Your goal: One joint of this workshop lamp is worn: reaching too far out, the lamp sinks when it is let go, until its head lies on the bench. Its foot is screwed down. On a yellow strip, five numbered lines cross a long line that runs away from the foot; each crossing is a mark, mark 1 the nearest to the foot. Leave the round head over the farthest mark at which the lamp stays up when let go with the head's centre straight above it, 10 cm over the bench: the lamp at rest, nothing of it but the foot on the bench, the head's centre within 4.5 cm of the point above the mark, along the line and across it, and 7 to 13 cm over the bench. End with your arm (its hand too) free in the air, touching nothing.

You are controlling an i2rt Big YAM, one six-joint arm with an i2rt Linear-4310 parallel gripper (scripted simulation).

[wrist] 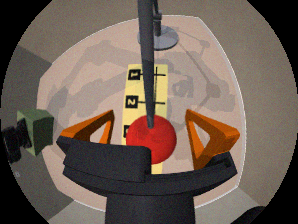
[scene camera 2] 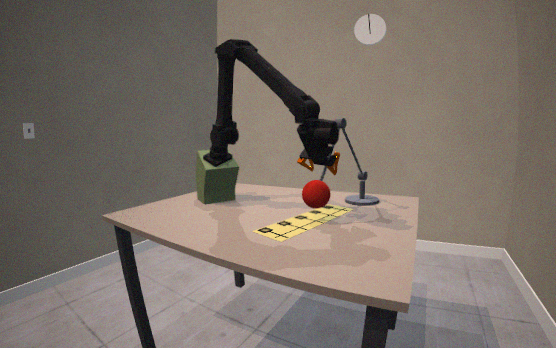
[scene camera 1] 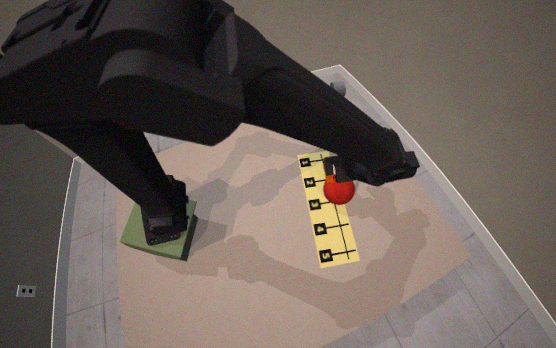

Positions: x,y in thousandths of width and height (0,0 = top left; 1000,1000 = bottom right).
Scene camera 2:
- gripper: 582,496
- lamp head: 569,559
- yellow numbered strip: 510,662
